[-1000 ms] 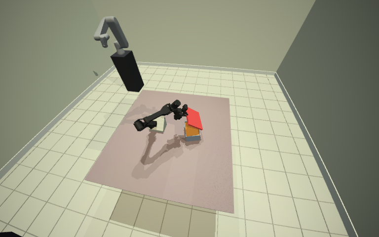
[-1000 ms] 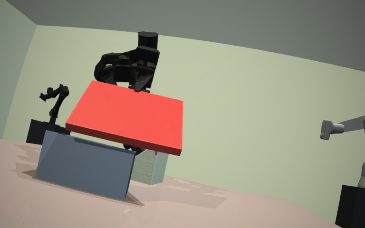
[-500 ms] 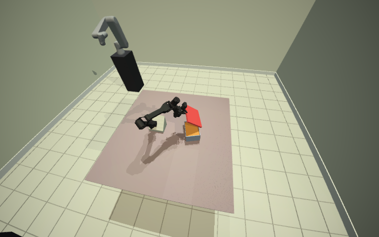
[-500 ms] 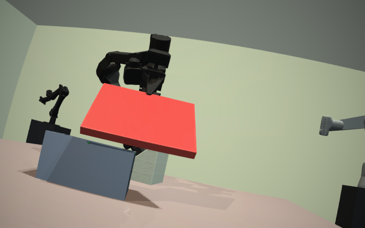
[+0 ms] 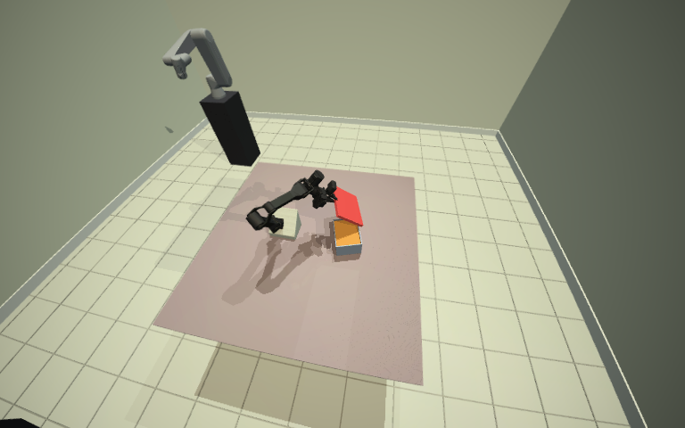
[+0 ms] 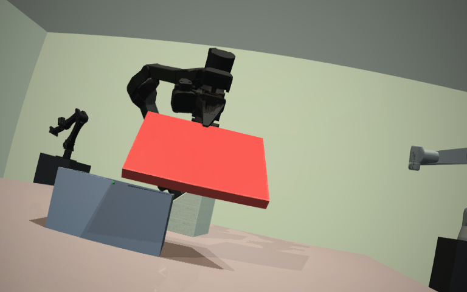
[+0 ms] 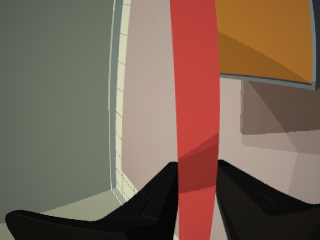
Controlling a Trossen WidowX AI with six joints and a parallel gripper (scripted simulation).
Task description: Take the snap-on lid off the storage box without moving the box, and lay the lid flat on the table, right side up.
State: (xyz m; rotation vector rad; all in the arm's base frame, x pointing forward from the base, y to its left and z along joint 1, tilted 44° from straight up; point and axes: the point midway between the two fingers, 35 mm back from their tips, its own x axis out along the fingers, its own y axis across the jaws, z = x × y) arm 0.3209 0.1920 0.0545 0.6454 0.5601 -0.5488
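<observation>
My gripper tip is 6 cm short of the red lid, 2 cm to the right of it and 5 cm above it. Also, from my gripper tip: storage box (8 cm ahead, 11 cm to the right, 18 cm below).
</observation>
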